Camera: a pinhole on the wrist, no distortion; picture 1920 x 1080 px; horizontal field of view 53.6 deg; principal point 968.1 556.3 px. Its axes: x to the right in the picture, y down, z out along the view. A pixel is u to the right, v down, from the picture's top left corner.
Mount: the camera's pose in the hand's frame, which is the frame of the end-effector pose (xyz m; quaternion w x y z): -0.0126 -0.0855 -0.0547 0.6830 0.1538 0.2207 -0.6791
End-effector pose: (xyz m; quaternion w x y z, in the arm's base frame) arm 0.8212 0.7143 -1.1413 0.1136 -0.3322 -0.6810 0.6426
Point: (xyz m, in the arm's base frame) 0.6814 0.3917 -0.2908
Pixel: outside the picture
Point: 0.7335 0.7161 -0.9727
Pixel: 1685.5 920.1
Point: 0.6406 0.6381 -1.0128
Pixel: 728.7 955.5
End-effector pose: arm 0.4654 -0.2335 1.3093 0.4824 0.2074 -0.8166 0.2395
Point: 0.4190 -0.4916 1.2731
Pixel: 571.5 581.3
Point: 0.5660 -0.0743 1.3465
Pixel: behind the camera
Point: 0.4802 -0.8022 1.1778
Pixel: 1250.4 212.7
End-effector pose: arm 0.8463 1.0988 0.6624 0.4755 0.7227 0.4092 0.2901
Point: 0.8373 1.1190 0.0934
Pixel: outside the picture
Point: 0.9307 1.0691 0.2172
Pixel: 1411.0 459.4
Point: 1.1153 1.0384 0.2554
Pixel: 709.7 689.6
